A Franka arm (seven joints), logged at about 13 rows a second.
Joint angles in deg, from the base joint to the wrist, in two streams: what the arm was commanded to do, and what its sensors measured. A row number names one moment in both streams.
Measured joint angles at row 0:
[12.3 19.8 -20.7 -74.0 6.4 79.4 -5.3]
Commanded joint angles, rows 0 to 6:
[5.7 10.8 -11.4 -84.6 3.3 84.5 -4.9]
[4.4 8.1 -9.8 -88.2 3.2 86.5 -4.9]
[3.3 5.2 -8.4 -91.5 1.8 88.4 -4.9]
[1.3 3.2 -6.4 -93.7 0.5 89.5 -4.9]
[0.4 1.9 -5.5 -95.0 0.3 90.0 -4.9]
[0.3 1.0 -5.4 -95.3 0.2 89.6 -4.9]
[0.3 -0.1 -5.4 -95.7 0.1 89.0 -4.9]
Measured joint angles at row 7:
[1.9 4.4 -7.4 -91.2 1.3 87.9 -5.3]
